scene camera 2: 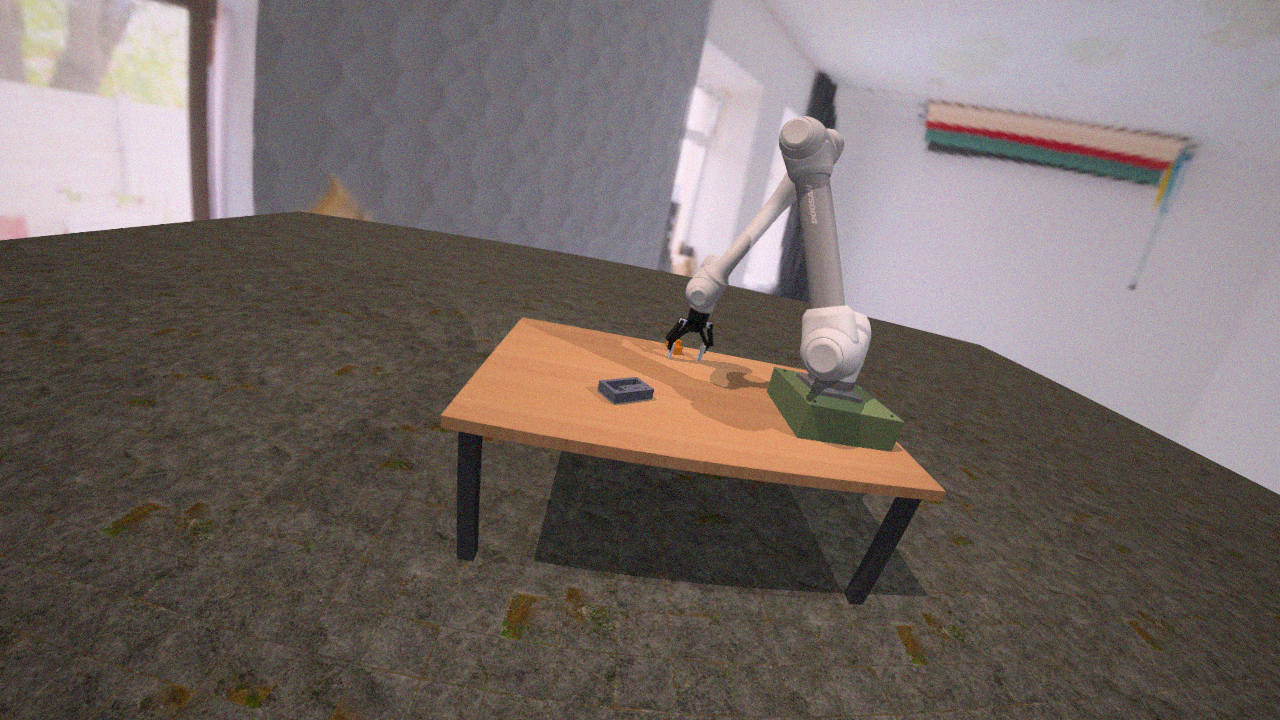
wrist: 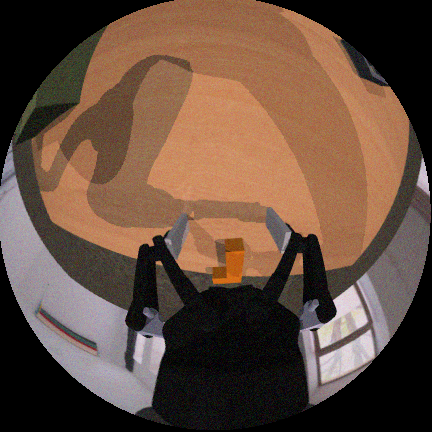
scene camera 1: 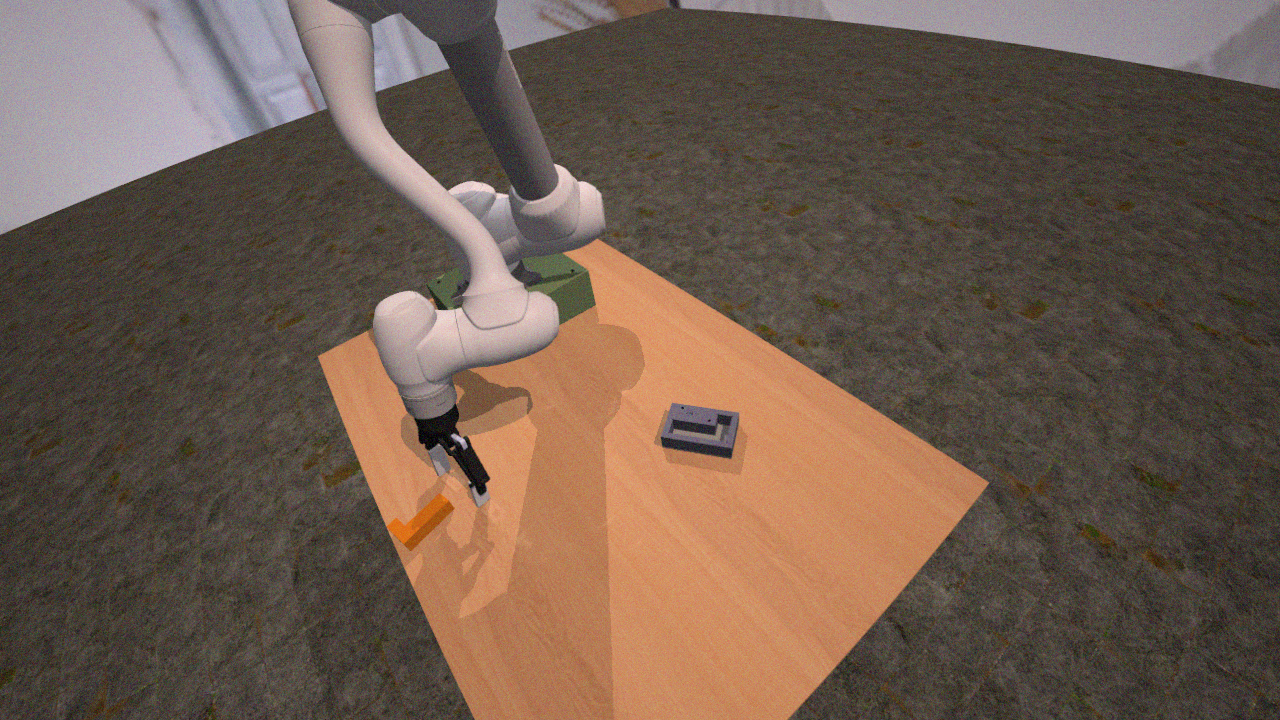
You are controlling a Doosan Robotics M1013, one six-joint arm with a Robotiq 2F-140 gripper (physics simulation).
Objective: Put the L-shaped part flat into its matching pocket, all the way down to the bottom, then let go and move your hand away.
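Places are measured from the arm's base along level axes (x back, y right, z up), in millimetres.
Pixels of known places: gripper, fingertip midpoint: (scene camera 2: 683, 358) (wrist: 226, 218) (scene camera 1: 463, 486); arm's base, origin of the base link: (scene camera 2: 828, 389).
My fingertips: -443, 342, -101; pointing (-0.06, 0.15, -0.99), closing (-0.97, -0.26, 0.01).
Ahead of a thing's pixels: the offset from my fingertips to its top centre, as dx, dy, dz. Level surfaces: height alone.
The orange L-shaped part @(-19, +96, +28) (scene camera 1: 422, 522) (scene camera 2: 676, 347) (wrist: 234, 265) lies on the table near its long edge. My gripper (scene camera 1: 460, 488) (scene camera 2: 685, 355) (wrist: 226, 218) is open, with nothing between its fingers. It points down above the table, beside the part on the side toward the table's middle; in the wrist view the part shows below the line between the fingertips. The grey block with the pocket @(-232, -434, +35) (scene camera 1: 699, 429) (scene camera 2: 625, 390) (wrist: 362, 64) lies on the table away from the gripper. Its recess is open at the top in the first scene view. In the wrist view the block is cut off by the view's edge.
The wooden table @(dz -2) (scene camera 1: 805, 537) (scene camera 2: 537, 407) (wrist: 215, 125) carries everything. The green base block (scene camera 1: 572, 291) (scene camera 2: 836, 416) (wrist: 62, 75) stands at the table's end under the arm's foot. The arm's shadow falls across the table.
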